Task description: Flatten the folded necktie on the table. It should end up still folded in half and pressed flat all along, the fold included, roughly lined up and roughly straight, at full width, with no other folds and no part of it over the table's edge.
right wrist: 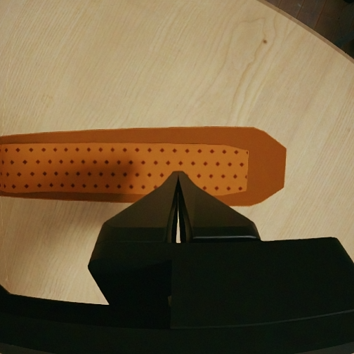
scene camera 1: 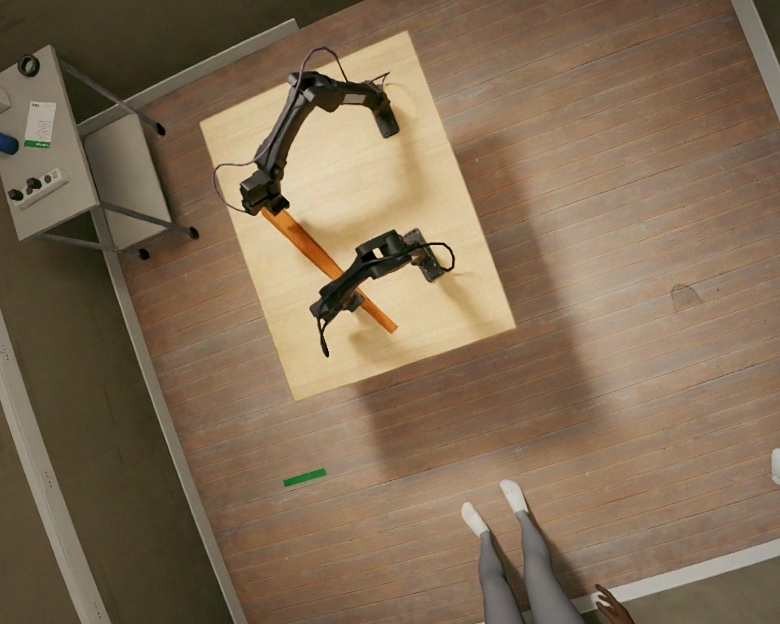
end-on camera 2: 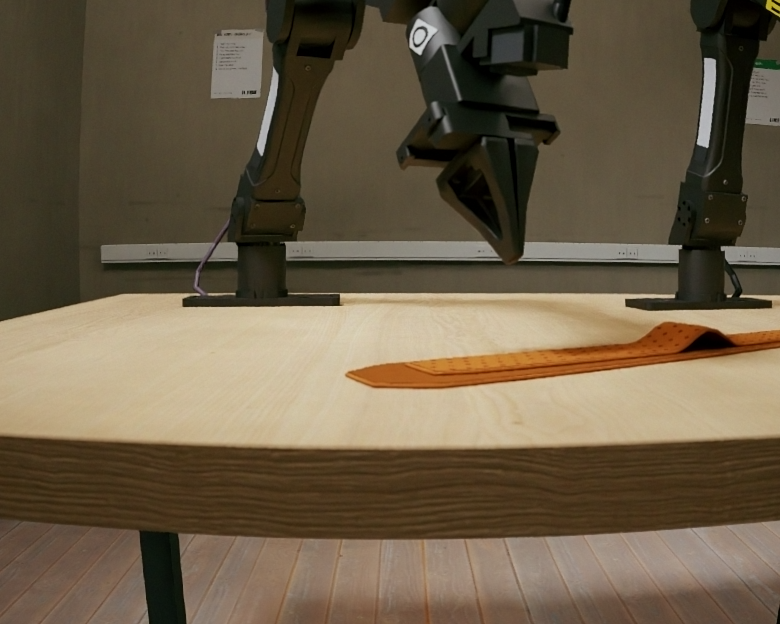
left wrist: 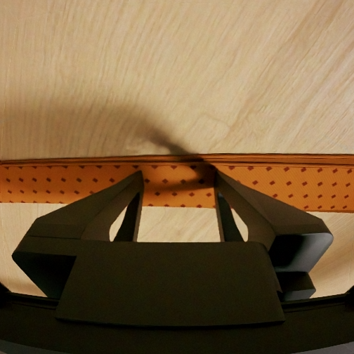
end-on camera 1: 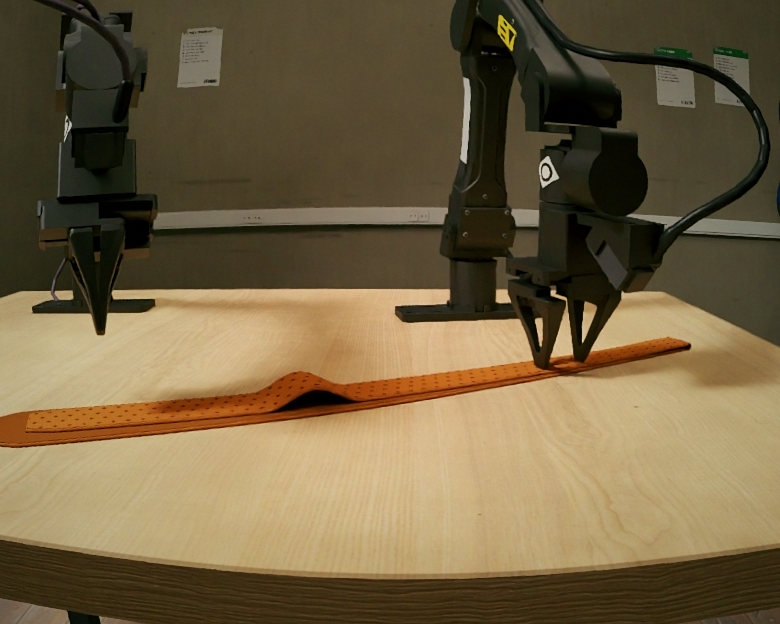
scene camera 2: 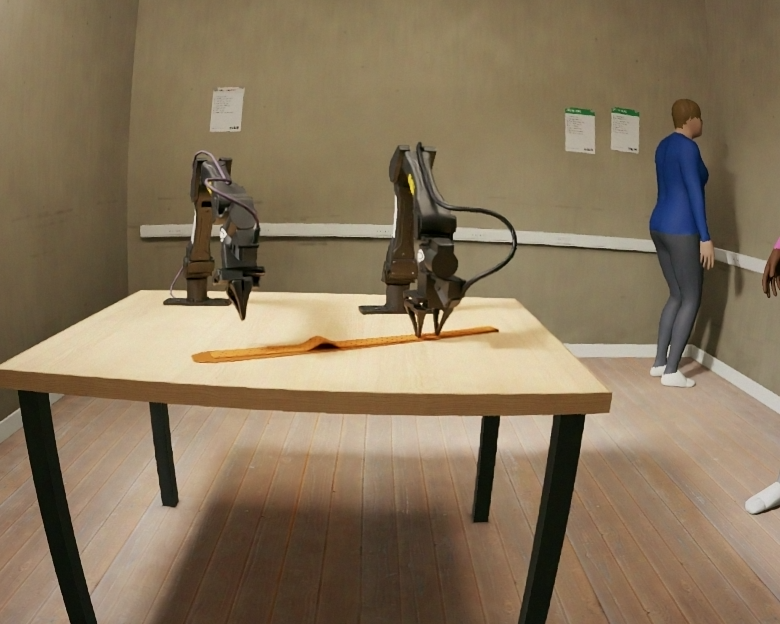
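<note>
The orange folded necktie point(scene camera 1: 309, 250) point(scene camera 2: 260, 353) point(end-on camera 1: 455, 381) point(end-on camera 2: 552, 361) point(left wrist: 50, 182) point(right wrist: 50, 167) lies slantwise on the table, its dotted narrower layer on top of the plain wider one. A raised hump point(scene camera 2: 316, 342) point(end-on camera 1: 295, 382) point(end-on camera 2: 673, 333) in the top layer has a dark gap under it. The fold end point(end-on camera 1: 676, 343) is at the right, beyond the left gripper. My left gripper point(scene camera 2: 427, 335) point(end-on camera 1: 560, 364) point(left wrist: 178, 178) is partly open, fingertips down on the necktie right of the hump. My right gripper point(scene camera 2: 242, 317) point(end-on camera 1: 99, 332) point(end-on camera 2: 511, 261) point(right wrist: 177, 178) is shut and empty, raised above the table.
The wooden table point(scene camera 1: 422, 188) point(scene camera 2: 312, 402) point(end-on camera 1: 422, 520) point(end-on camera 2: 260, 481) carries both arm bases at its back. The necktie's wide end lies inside the table's edge. A side desk point(scene camera 1: 65, 169) stands off at the upper left in scene camera 1. A person point(scene camera 2: 679, 182) stands behind at the right.
</note>
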